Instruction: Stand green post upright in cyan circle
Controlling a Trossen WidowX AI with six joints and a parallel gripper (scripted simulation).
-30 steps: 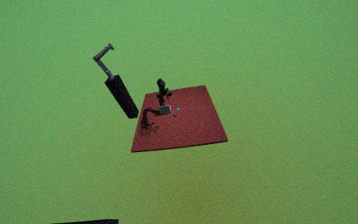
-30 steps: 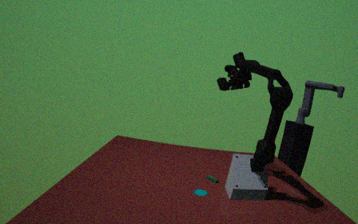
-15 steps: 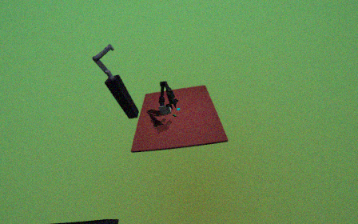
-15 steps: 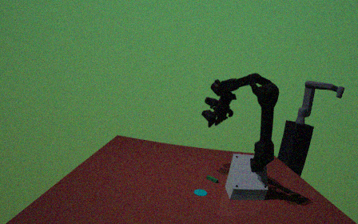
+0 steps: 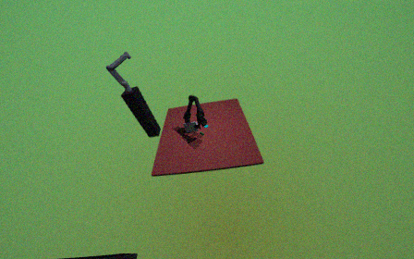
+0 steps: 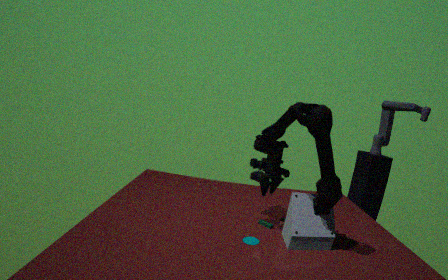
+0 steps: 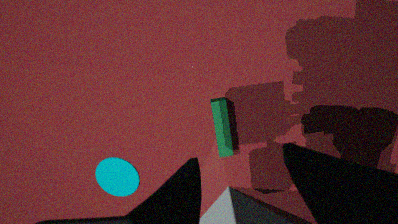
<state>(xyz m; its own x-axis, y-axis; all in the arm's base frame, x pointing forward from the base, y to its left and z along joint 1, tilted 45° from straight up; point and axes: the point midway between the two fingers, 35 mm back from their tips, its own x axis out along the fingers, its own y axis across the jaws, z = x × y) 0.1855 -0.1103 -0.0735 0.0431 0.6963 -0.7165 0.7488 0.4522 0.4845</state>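
My gripper tip is 120 mm above the green post, 20 mm to the right of it and 20 mm past it. Also, from my gripper tip: cyan circle 150 mm to the left, 130 mm below, 60 mm ahead.
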